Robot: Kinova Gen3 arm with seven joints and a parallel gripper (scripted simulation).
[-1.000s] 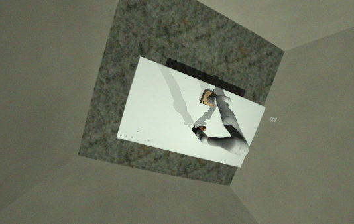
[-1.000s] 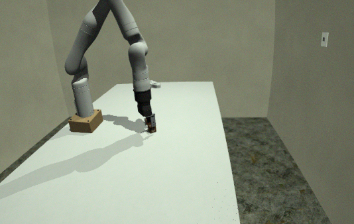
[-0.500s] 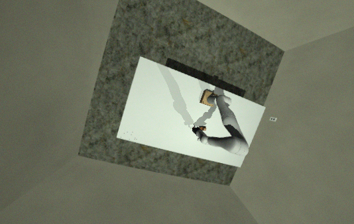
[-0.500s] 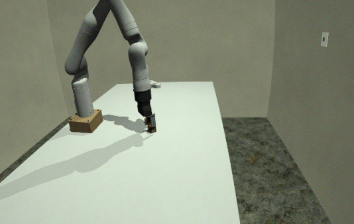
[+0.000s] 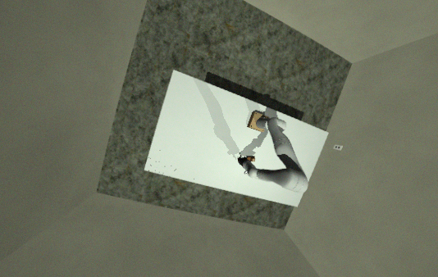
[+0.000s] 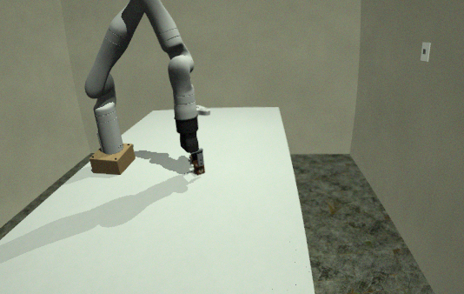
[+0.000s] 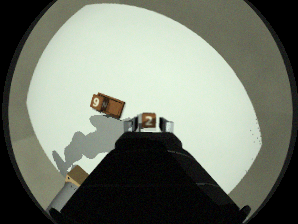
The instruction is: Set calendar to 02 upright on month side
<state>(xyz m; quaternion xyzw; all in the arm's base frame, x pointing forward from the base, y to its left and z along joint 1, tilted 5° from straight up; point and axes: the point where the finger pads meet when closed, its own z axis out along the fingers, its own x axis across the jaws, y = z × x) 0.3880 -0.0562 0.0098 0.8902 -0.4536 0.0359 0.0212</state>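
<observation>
Now: hand 4 cm above the brown calendar cube. Round my hand: brown tray 3 cm behind, 10 cm to the left, 5 cm below.
</observation>
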